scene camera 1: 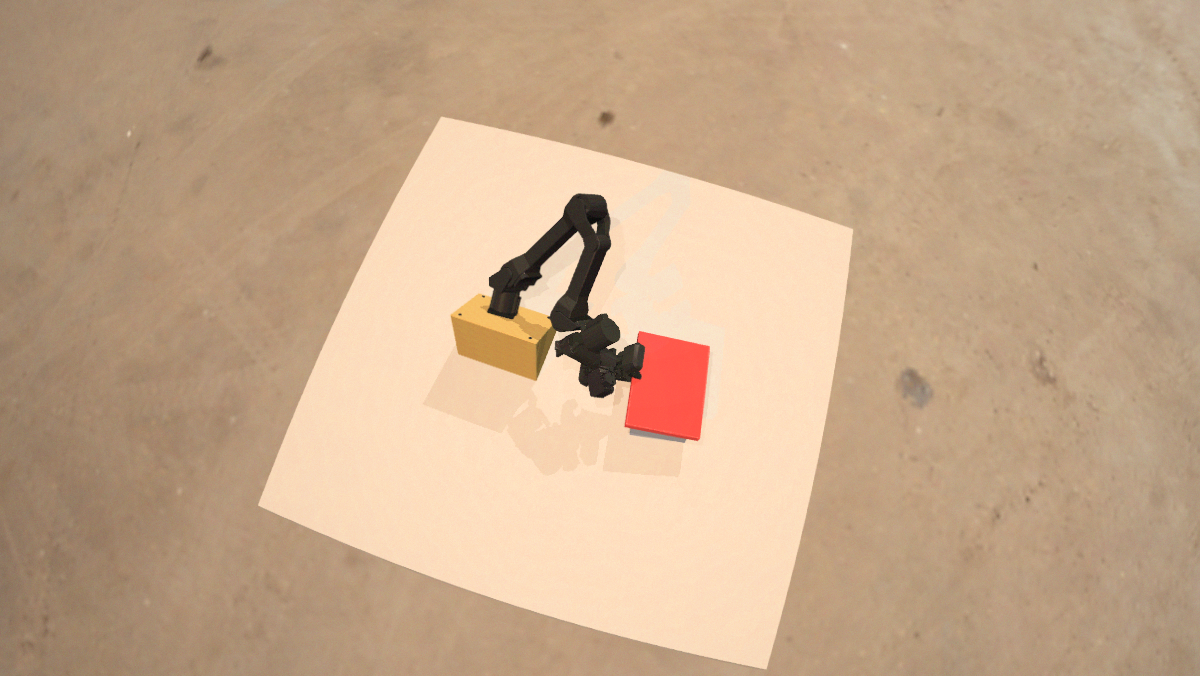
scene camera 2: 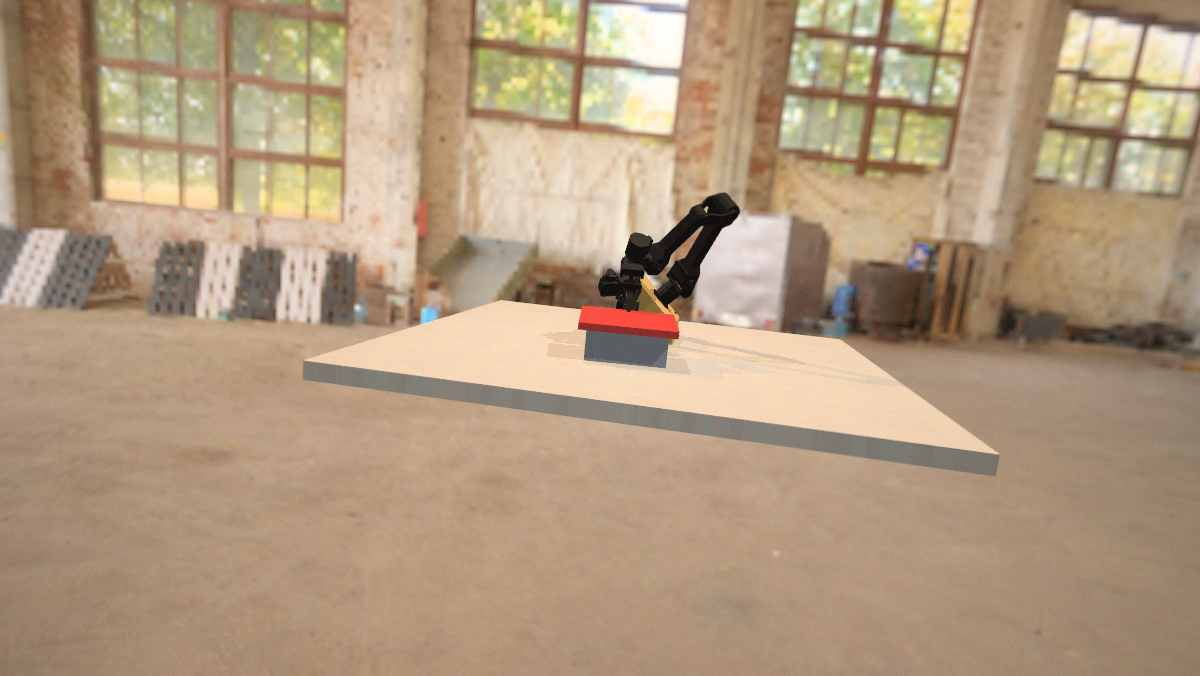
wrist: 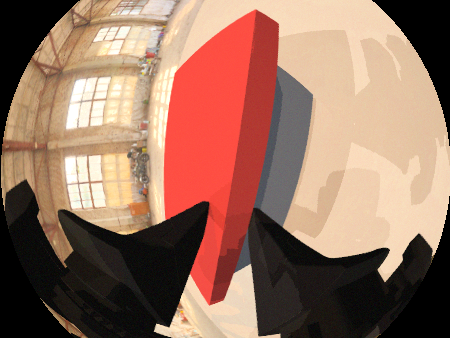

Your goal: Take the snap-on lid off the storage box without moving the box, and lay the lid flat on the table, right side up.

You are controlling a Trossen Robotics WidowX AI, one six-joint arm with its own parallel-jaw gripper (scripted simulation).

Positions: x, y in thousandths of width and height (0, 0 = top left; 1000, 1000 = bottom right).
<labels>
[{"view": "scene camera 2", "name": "my gripper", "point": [524, 467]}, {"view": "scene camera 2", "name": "red lid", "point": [500, 473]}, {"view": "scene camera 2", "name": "grey storage box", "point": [506, 514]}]
</labels>
